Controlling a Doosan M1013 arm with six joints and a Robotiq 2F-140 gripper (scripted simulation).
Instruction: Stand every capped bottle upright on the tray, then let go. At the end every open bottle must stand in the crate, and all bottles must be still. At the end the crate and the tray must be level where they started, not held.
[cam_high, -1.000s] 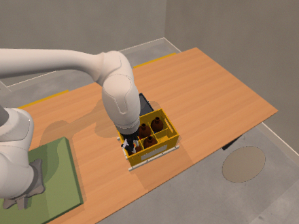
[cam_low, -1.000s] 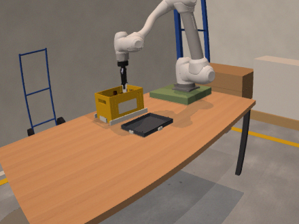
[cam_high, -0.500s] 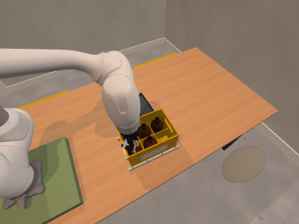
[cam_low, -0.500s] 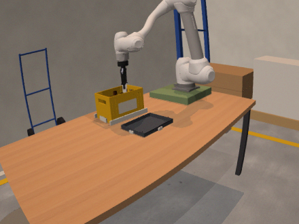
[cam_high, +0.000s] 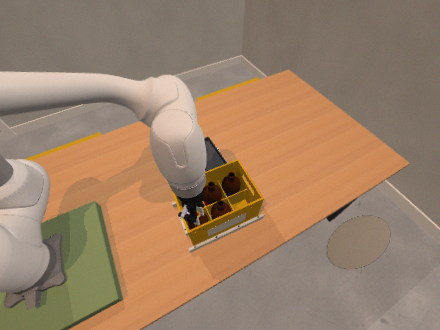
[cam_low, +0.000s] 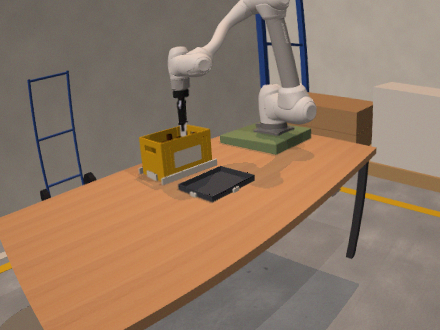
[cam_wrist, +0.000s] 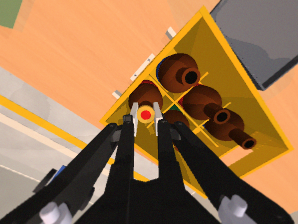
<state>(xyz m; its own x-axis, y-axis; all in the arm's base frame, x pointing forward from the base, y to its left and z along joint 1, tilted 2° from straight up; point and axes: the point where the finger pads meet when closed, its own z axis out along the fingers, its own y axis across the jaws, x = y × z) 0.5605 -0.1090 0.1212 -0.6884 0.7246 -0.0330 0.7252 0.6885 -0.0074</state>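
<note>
Right now my hand is 7 cm above the bottle. Round my hand: crate 9 cm ahead, 4 cm to the left, 8 cm below; then tray 10 cm ahead, 32 cm to the left, 15 cm below.
</note>
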